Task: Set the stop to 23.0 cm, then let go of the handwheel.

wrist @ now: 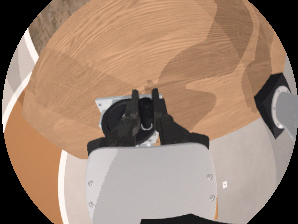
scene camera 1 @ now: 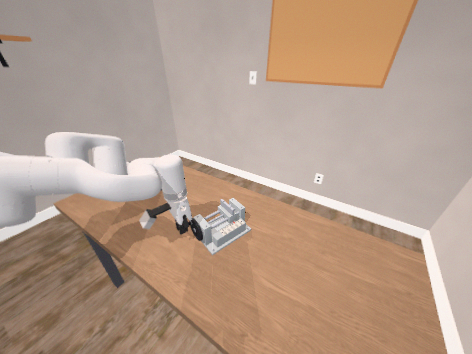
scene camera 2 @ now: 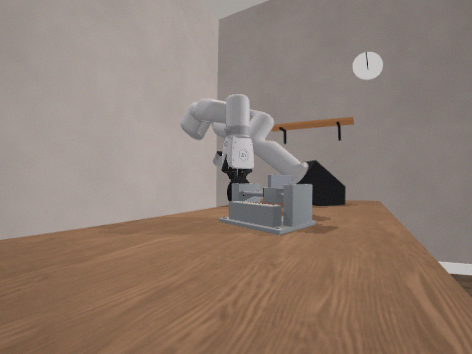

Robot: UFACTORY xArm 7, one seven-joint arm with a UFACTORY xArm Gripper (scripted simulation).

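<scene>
There is a handwheel point(wrist: 111, 117) that I can see. As for my gripper point(scene camera 2: 237, 192), I see it too, and it appears again in the wrist view point(wrist: 145, 97) as well as in scene camera 1 point(scene camera 1: 182, 230).
</scene>
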